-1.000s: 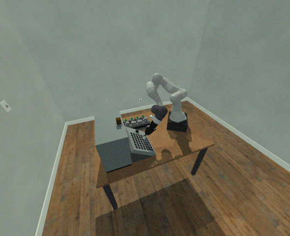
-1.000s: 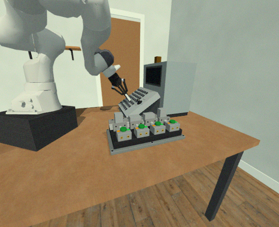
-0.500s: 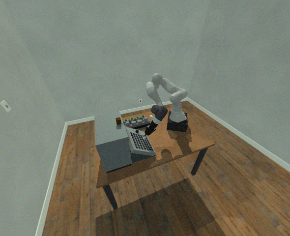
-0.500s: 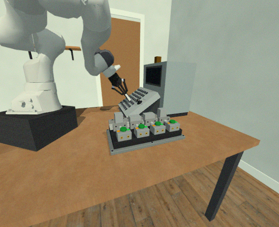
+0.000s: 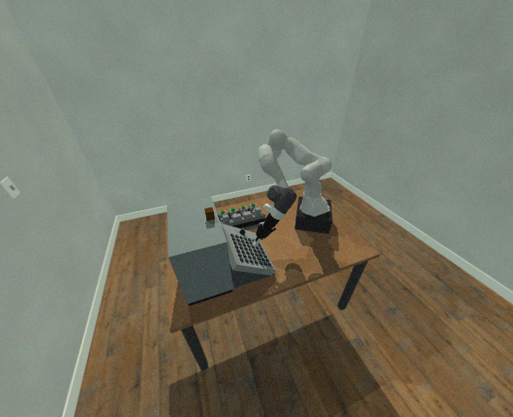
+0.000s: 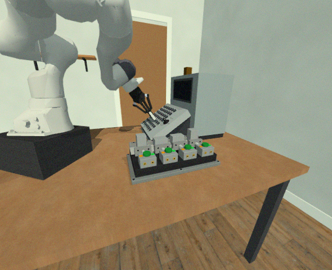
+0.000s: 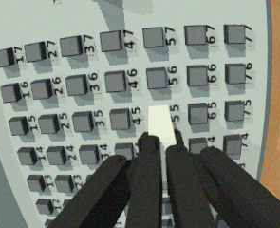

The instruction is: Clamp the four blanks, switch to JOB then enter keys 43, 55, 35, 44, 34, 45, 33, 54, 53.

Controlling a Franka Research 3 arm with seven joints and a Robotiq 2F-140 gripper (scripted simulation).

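Right now my hand is 80 mm short of the key and 40 mm to the right of it. The rest, counted from my hand: selector knob (60 mm ahead, 130 mm to the right, 10 mm below); sloped keypad (80 mm ahead, 10 mm to the right, 60 mm below).
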